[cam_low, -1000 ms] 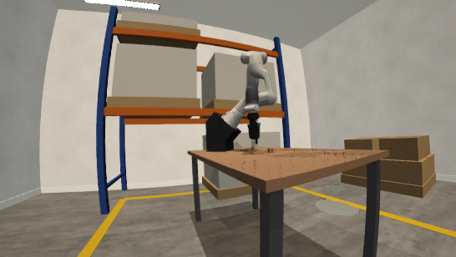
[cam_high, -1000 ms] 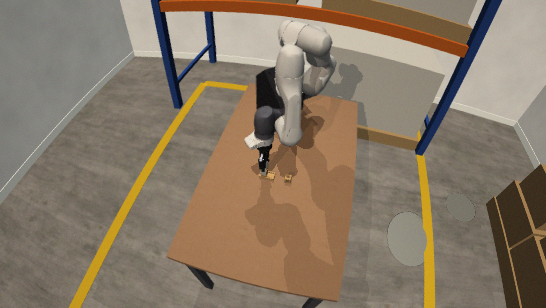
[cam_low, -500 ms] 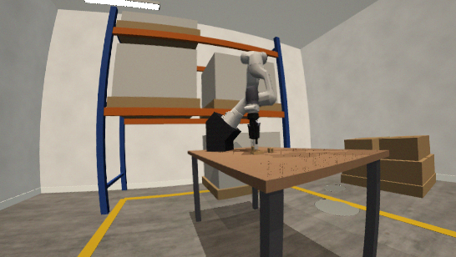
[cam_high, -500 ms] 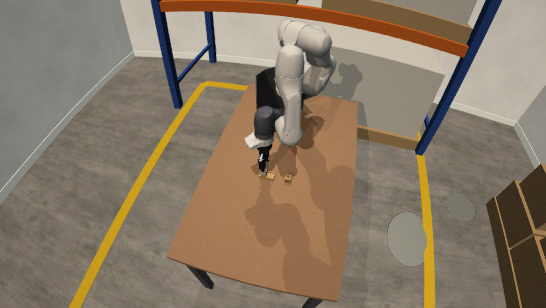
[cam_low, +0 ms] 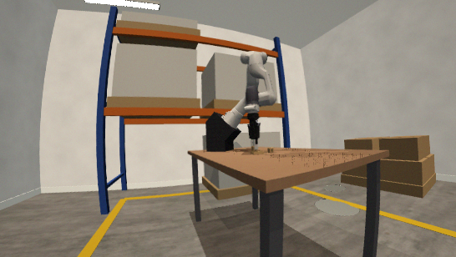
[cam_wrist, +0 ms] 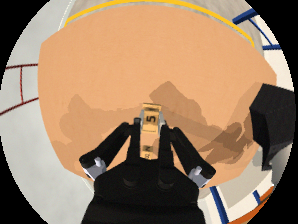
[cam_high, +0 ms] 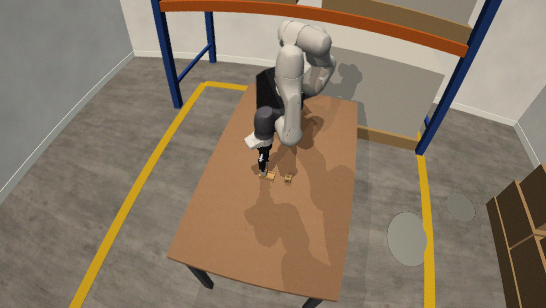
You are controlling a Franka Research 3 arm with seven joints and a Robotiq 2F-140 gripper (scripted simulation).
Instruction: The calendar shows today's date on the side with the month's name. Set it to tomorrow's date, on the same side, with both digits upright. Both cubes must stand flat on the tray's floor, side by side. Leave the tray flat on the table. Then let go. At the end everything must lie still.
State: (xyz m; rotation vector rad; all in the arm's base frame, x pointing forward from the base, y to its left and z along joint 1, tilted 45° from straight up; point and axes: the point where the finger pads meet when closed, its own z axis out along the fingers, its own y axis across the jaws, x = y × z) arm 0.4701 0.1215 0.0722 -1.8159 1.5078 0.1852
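The wooden tray is 50 mm below my hand, 20 mm to the left of it and 10 mm behind it.
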